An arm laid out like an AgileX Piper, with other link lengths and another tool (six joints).
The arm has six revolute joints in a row. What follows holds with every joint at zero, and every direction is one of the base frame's.
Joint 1 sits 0.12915 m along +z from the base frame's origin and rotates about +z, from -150 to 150 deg.
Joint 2 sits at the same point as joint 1 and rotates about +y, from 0 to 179.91 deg.
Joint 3 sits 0.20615 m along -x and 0.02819 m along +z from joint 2 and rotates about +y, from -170 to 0 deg.
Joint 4 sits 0.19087 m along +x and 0.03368 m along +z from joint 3 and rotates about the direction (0.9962, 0, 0.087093), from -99.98 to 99.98 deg.
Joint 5 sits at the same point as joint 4 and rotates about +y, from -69.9 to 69.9 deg.
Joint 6 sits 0.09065 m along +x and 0.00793 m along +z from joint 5 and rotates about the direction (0.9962, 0, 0.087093), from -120 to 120 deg.
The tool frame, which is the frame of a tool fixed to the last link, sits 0.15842 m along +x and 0.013 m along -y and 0.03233 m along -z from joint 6; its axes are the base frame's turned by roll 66.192, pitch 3.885 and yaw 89.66 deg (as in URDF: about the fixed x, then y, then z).
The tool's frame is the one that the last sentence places.
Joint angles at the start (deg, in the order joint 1, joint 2, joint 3, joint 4, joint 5, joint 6):
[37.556, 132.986, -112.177, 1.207, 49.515, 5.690]
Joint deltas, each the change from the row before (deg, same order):
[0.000, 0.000, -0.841, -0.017, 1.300, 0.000]
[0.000, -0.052, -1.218, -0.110, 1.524, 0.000]
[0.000, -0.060, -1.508, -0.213, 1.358, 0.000]
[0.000, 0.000, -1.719, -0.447, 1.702, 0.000]
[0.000, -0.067, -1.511, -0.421, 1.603, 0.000]
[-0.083, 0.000, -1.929, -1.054, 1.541, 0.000]
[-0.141, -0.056, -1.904, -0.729, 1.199, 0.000]
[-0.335, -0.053, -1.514, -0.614, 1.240, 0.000]
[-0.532, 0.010, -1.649, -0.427, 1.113, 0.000]
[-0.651, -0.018, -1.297, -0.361, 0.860, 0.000]
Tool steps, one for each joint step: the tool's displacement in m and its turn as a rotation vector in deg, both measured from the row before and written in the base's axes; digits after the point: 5 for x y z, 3 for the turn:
[-0.00113, -0.00088, 0.00233, -0.287, 0.358, 0.031]
[-0.00017, -0.00059, 0.00414, -0.233, 0.141, 0.056]
[0.00167, 0.00028, 0.00565, -0.032, -0.290, 0.070]
[0.00163, -0.00094, 0.00584, -0.334, -0.278, 0.106]
[0.00117, -0.00123, 0.00554, -0.343, -0.233, 0.076]
[0.00456, -0.00269, 0.00711, -0.593, -0.945, 0.047]
[0.00499, -0.00129, 0.00778, -0.116, -1.047, -0.095]
[0.00391, -0.00336, 0.00599, -0.293, -0.633, -0.336]
[0.00489, -0.00351, 0.00625, -0.028, -0.679, -0.564]
[0.00481, -0.00435, 0.00516, -0.023, -0.582, -0.689]

